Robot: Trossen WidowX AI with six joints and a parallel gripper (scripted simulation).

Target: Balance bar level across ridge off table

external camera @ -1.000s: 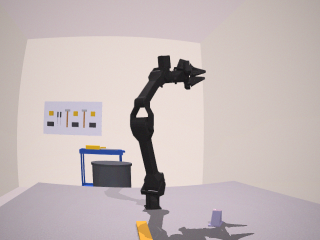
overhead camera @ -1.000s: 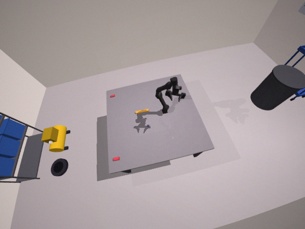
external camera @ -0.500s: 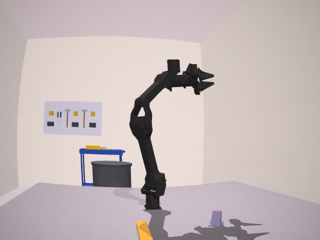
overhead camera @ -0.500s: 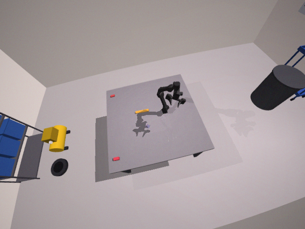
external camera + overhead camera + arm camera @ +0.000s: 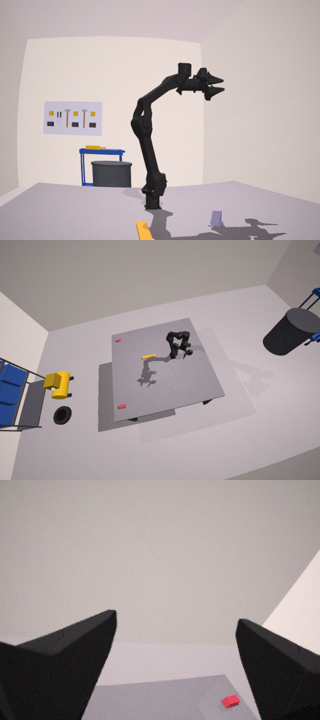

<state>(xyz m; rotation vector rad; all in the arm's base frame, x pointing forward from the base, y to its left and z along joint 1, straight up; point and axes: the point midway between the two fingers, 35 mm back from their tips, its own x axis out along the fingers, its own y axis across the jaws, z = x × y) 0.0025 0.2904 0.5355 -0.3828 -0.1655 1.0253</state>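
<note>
Now: gripper tip 530 mm above the orange bar, 410 mm to the left of it and 300 mm short of it.
</note>
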